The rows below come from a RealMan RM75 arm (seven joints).
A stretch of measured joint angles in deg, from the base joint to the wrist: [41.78, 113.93, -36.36, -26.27, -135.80, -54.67, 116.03]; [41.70, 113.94, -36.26, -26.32, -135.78, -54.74, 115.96]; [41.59, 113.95, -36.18, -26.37, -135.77, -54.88, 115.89]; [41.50, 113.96, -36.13, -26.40, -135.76, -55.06, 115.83]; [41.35, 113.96, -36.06, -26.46, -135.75, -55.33, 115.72]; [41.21, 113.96, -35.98, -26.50, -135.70, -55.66, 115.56]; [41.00, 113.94, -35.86, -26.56, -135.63, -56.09, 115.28]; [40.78, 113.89, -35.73, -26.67, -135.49, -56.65, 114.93]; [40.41, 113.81, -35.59, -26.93, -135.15, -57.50, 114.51]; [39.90, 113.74, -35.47, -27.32, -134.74, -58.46, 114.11]
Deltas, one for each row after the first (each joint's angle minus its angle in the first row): [-0.08, 0.01, 0.10, -0.05, 0.02, -0.07, -0.07]; [-0.19, 0.02, 0.18, -0.10, 0.03, -0.21, -0.14]; [-0.28, 0.03, 0.23, -0.13, 0.04, -0.39, -0.20]; [-0.43, 0.03, 0.30, -0.19, 0.05, -0.66, -0.31]; [-0.57, 0.03, 0.38, -0.23, 0.10, -0.99, -0.47]; [-0.78, 0.01, 0.50, -0.29, 0.17, -1.42, -0.75]; [-1.00, -0.04, 0.63, -0.40, 0.31, -1.98, -1.10]; [-1.37, -0.12, 0.77, -0.66, 0.65, -2.83, -1.52]; [-1.88, -0.19, 0.89, -1.05, 1.06, -3.79, -1.92]
